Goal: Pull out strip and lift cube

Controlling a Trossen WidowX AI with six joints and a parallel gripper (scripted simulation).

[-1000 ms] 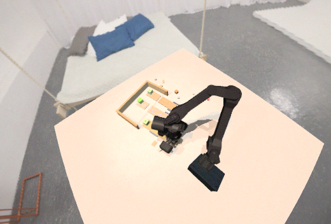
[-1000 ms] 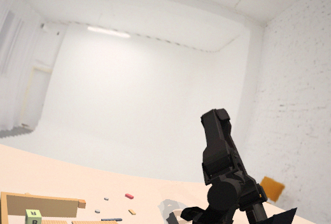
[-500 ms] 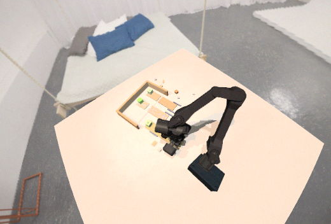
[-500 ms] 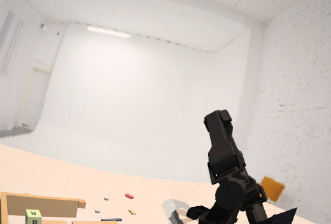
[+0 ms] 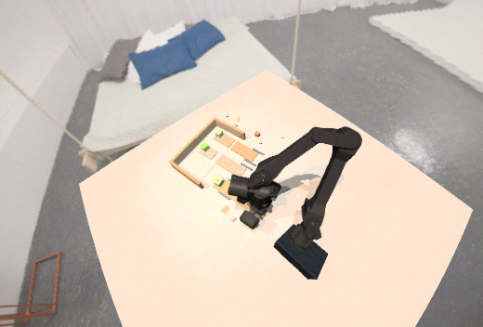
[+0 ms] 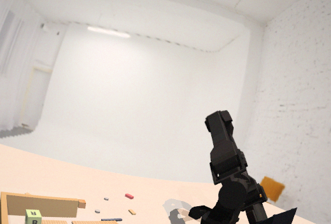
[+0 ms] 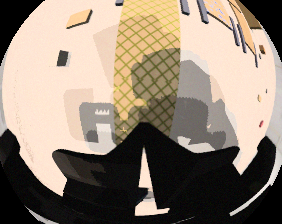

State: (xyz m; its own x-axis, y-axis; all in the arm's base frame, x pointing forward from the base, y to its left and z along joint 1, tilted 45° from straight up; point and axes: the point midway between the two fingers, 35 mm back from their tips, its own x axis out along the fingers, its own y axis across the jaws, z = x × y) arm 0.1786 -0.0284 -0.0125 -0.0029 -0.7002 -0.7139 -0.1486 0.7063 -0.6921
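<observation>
Now: gripper tip 100 mm short of the yellow chequered strip and 20 mm to the right of it.
</observation>
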